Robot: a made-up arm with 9 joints. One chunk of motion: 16 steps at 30 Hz.
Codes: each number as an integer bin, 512 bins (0 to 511) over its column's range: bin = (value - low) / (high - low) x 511, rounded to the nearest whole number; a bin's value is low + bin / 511 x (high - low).
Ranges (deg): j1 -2..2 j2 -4..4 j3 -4..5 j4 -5..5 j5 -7..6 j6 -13..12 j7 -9..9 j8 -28..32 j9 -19..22
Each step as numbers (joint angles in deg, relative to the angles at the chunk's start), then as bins.
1 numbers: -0.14 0.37 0.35 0.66 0.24 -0.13 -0.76 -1.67 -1.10
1 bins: 238 279 247 289 285 263 234 224 223
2 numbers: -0.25 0.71 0.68 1.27 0.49 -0.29 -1.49 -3.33 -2.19
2 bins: 224 301 266 320 294 260 213 210 210
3 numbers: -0.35 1.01 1.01 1.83 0.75 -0.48 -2.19 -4.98 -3.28
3 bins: 211 320 284 349 305 256 193 196 196
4 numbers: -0.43 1.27 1.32 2.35 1.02 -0.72 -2.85 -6.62 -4.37
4 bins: 201 337 302 376 315 251 175 182 182
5 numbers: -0.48 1.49 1.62 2.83 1.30 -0.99 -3.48 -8.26 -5.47
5 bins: 194 351 319 400 326 245 157 168 169
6 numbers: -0.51 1.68 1.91 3.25 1.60 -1.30 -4.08 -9.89 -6.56
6 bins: 190 363 336 422 338 239 140 154 155
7 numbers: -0.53 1.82 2.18 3.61 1.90 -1.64 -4.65 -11.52 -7.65
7 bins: 188 372 351 440 350 232 123 140 141
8 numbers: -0.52 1.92 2.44 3.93 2.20 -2.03 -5.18 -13.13 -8.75
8 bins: 189 378 366 456 362 224 108 127 128
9 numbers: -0.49 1.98 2.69 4.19 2.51 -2.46 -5.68 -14.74 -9.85
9 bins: 193 382 380 470 374 215 94 113 114
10 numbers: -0.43 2.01 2.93 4.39 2.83 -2.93 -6.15 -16.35 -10.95
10 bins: 201 384 393 480 386 206 81 99 100
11 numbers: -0.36 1.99 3.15 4.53 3.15 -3.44 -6.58 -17.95 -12.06
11 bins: 210 383 406 487 399 195 69 86 86
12 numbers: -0.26 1.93 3.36 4.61 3.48 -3.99 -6.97 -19.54 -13.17
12 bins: 222 379 418 491 412 184 58 72 73
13 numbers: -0.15 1.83 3.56 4.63 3.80 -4.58 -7.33 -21.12 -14.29
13 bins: 236 372 429 492 425 172 47 59 59
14 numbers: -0.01 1.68 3.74 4.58 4.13 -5.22 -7.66 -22.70 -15.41
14 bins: 254 363 439 490 437 159 38 45 45
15 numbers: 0.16 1.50 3.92 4.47 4.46 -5.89 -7.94 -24.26 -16.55
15 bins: 276 351 450 484 450 145 30 32 31
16 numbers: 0.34 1.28 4.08 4.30 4.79 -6.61 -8.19 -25.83 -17.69
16 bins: 299 337 459 475 463 131 23 18 16
